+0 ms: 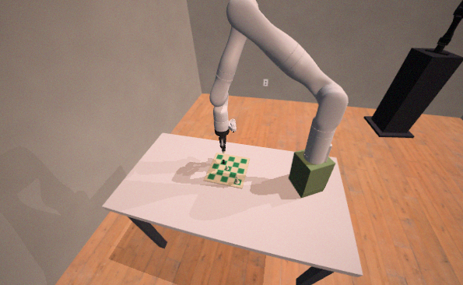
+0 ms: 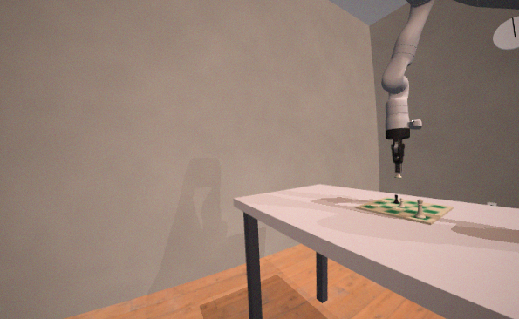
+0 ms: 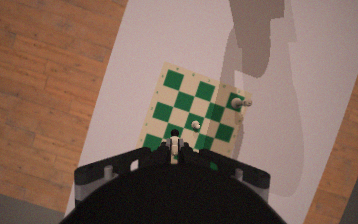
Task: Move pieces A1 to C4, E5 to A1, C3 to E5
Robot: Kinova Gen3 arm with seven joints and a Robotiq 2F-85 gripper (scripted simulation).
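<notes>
The chessboard lies 13 cm below my hand, 4 cm to the left of it and 2 cm behind it. From my hand the other things lie so: black pawn (11 cm below, 1 cm ahead); then tall white piece (13 cm to the left, 10 cm below, 8 cm behind).
</notes>
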